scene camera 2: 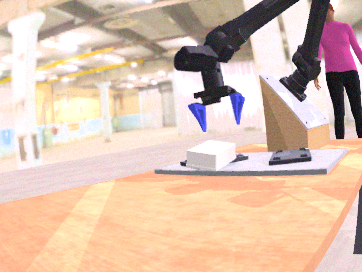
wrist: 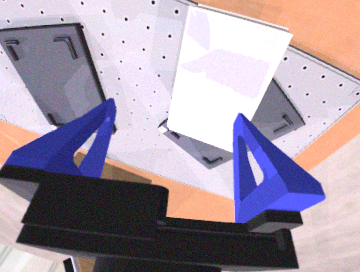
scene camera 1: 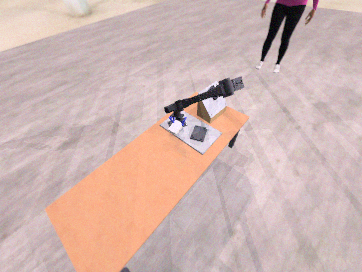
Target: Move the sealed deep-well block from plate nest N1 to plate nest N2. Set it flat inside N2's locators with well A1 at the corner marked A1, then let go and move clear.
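Frame: origin at the arm's base, x back, y right, z up, level; centimetres.
Seen in the pictures: gripper, fingertip midpoint: point(scene camera 2: 221, 128) point(wrist: 176, 111) point(scene camera 1: 178, 124); arm's base, link origin: point(scene camera 2: 292, 90).
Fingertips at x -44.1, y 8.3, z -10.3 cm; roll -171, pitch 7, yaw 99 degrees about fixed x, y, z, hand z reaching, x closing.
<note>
Pixels of each thing's middle, then the offset from my fingertips to it. Level surfaces: height alone.
- sealed deep-well block, body centre: point(wrist: 219, 84) point(scene camera 2: 212, 154) point(scene camera 1: 175, 127) dy +3.4, dx +0.0, dz -6.6 cm
- Nest N2, body centre: point(wrist: 62, 88) point(scene camera 2: 290, 155) point(scene camera 1: 199, 133) dy -16.7, dx +9.1, dz -9.1 cm
- grey perforated board, body centre: point(wrist: 134, 104) point(scene camera 2: 259, 162) point(scene camera 1: 189, 129) dy -6.3, dx +9.1, dz -10.6 cm
- orange table, surface height: dz -11.3 cm
The sealed deep-well block point(scene camera 1: 175, 127) point(scene camera 2: 212, 155) point(wrist: 227, 75) is a white box. It rests over dark nest N1 point(scene camera 2: 242, 157) point(wrist: 275, 107), turned askew to it, so nest corners with raised locators stick out. Nest N2 point(scene camera 1: 199, 133) point(scene camera 2: 290, 156) point(wrist: 55, 70) is a bare dark plate with corner locators; I cannot read an A1 mark. My gripper point(scene camera 1: 177, 122) point(scene camera 2: 221, 127) point(wrist: 176, 111) has blue fingers, is open and empty, and hangs above the block without touching it. In the wrist view the block lies beyond the fingertips, toward the right finger.
Both nests are on a grey perforated board point(scene camera 1: 202, 148) point(scene camera 2: 250, 169) point(wrist: 135, 65) on the orange table point(scene camera 1: 125, 185) point(scene camera 2: 150, 220). A wooden wedge point(scene camera 1: 212, 115) point(scene camera 2: 280, 120) with a sloped white top carries the arm base behind the board. A person point(scene camera 1: 285, 30) point(scene camera 2: 342, 65) stands beyond the table.
</note>
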